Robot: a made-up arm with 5 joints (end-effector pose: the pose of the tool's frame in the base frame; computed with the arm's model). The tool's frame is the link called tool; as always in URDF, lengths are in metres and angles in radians. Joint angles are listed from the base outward.
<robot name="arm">
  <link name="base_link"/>
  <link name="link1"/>
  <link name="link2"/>
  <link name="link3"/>
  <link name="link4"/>
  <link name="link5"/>
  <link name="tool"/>
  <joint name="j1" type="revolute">
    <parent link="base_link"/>
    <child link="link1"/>
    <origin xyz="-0.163 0.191 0.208" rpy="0 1.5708 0"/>
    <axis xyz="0 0 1"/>
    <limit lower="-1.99" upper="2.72"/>
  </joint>
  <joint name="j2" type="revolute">
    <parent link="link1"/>
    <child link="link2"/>
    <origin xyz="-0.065 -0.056 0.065" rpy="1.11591 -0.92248 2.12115"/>
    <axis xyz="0 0 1"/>
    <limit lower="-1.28" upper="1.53"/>
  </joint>
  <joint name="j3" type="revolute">
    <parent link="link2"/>
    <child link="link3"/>
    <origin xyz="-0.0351 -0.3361 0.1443" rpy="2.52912 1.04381 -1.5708"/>
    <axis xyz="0 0 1"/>
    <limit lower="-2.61" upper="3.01"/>
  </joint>
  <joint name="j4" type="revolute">
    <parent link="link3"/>
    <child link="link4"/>
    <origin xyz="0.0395 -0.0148 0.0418" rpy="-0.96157 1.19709 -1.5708"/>
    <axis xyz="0 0 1"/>
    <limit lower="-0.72" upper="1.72"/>
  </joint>
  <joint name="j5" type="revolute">
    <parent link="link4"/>
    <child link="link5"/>
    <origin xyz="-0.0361 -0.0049 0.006" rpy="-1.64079 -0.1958 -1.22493"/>
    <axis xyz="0 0 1"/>
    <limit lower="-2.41" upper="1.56"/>
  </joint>
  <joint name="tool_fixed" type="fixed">
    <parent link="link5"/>
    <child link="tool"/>
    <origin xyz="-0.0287 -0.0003 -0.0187" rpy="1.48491 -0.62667 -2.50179"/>
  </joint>
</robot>
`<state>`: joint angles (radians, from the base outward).
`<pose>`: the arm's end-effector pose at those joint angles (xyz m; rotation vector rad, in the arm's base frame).
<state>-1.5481 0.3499 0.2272 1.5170 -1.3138</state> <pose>-0.1549 0.1812 -0.0188 -1.2721 2.4504 -1.0988</pose>
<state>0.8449 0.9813 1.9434 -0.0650 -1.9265</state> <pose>-0.0579 0.3465 0.4055 0.7132 0.2002 -0.2552</pose>
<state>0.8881 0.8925 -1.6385 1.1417 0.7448</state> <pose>-0.0593 0.3420 0.3480 1.1765 -0.3919 -1.2193</pose>
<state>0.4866 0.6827 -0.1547 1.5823 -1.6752</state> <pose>-0.0547 0.4059 0.3162 0.2934 1.5663 1.7083</pose>
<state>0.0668 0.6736 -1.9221 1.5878 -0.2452</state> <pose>-0.1229 0.4414 0.1623 -0.0333 -1.1279 -1.6016</pose>
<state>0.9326 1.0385 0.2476 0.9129 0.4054</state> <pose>-0.0349 0.2702 0.4251 -0.4312 -1.8590 -0.8609</pose>
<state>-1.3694 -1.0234 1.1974 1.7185 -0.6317</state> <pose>-0.3737 0.0820 0.2765 2.7678 -0.3454 0.7518</pose>
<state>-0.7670 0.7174 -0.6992 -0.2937 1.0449</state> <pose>-0.1045 0.4105 0.0994 -1.5620 -0.4687 -0.2758</pose>
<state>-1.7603 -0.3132 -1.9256 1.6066 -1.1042</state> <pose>-0.3266 0.0252 0.1415 -1.2314 -2.2195 0.6421</pose>
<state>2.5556 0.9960 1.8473 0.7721 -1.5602</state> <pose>-0.0364 -0.0518 0.3107 1.8760 0.8308 0.8996</pose>
